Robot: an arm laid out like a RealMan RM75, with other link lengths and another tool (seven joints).
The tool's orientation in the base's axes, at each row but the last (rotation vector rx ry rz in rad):
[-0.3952, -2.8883, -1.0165]
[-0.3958, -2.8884, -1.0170]
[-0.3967, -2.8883, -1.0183]
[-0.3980, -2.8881, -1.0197]
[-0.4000, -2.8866, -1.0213]
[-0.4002, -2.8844, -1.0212]
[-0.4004, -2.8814, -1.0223]
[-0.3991, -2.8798, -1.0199]
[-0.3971, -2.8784, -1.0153]
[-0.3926, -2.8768, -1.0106]
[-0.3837, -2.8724, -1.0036]
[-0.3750, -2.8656, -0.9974]
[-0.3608, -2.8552, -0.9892]
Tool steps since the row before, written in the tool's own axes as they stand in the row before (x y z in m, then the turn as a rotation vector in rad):
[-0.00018, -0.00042, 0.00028, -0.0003, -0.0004, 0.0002]
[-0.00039, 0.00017, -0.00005, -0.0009, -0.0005, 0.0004]
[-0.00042, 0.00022, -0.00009, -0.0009, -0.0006, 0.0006]
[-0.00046, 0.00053, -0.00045, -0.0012, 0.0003, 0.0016]
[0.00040, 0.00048, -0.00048, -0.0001, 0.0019, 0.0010]
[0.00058, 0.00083, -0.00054, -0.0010, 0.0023, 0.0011]
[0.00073, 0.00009, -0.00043, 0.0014, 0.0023, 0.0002]
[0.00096, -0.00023, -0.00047, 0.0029, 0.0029, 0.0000]
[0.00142, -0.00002, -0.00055, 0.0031, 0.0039, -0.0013]
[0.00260, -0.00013, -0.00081, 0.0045, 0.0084, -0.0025]
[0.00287, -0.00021, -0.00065, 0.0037, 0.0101, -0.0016]
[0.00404, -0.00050, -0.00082, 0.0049, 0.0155, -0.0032]
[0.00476, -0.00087, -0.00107, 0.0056, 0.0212, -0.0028]
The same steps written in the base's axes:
[0.00008, -0.00018, -0.00050, 0.0002, -0.0002, -0.0004]
[0.00042, 0.00001, 0.00009, 0.0008, -0.0003, -0.0007]
[0.00046, 0.00002, 0.00015, 0.0007, -0.0003, -0.0010]
[0.00057, 0.00001, 0.00061, 0.0013, 0.0010, -0.0012]
[-0.00028, 0.00015, 0.00072, 0.0006, 0.0020, 0.0004]
[-0.00036, 0.00041, 0.00101, 0.0016, 0.0022, 0.0004]
[-0.00069, -0.00004, 0.00049, -0.0007, 0.0022, 0.0014]
[-0.00100, -0.00025, 0.00036, -0.0020, 0.0028, 0.0022]
[-0.00139, -0.00005, 0.00062, -0.0020, 0.0028, 0.0038]
[-0.00256, -0.00004, 0.00094, -0.0022, 0.0057, 0.0077]
[-0.00283, 0.00004, 0.00082, -0.0010, 0.0074, 0.0079]
[-0.00403, -0.00007, 0.00098, -0.0008, 0.0107, 0.0126]
[-0.00481, -0.00042, 0.00112, 0.0000, 0.0155, 0.0158]

